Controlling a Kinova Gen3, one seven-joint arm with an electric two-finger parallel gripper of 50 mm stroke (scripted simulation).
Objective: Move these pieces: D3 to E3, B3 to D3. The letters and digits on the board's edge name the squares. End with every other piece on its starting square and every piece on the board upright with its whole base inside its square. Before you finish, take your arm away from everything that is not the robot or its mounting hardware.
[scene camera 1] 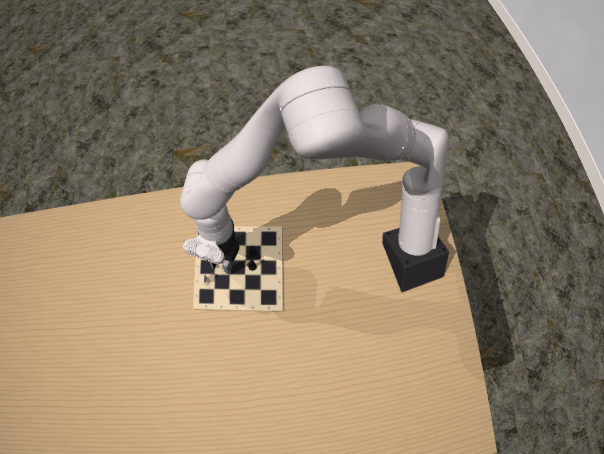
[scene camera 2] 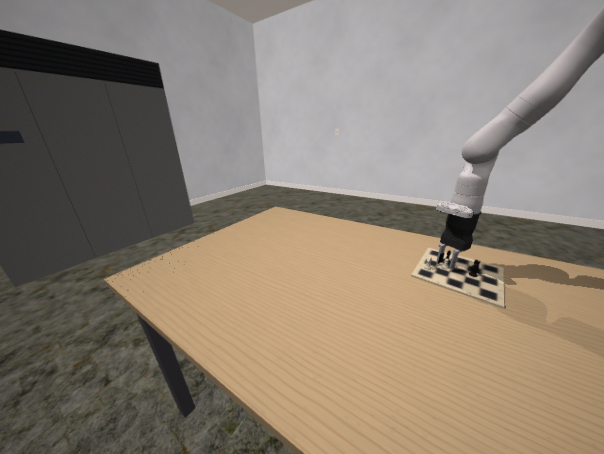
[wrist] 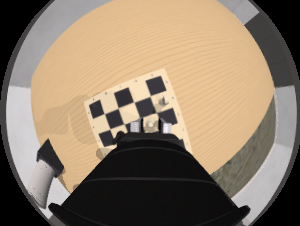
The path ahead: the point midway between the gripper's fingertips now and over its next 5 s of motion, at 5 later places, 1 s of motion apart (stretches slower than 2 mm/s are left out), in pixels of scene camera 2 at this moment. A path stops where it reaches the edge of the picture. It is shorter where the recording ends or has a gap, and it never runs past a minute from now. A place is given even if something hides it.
The gripper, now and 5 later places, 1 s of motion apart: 445,265; 451,239; 438,233; 433,248; 432,259; 432,256
